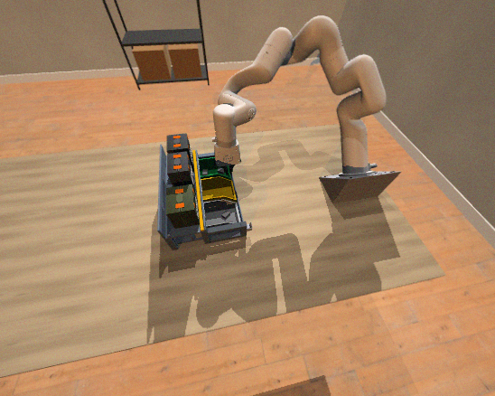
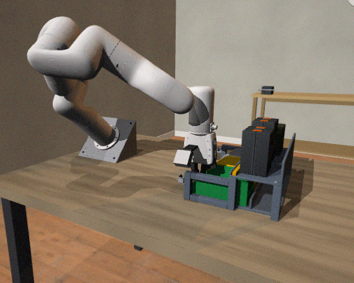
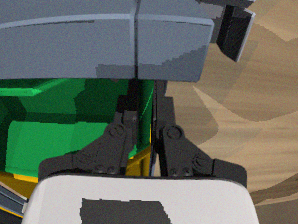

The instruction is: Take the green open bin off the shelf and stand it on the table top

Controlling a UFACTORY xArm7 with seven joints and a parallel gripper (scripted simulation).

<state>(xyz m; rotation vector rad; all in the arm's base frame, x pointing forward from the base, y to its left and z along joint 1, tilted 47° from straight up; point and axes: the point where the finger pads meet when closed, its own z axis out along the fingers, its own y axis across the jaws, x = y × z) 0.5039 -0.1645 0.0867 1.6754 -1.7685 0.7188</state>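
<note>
Right now my hand is 8 cm short of the green open bin. Round my hand: yellow bin (11 cm to the left, 8 cm ahead); then grey bin (22 cm to the left, 9 cm ahead).
</note>
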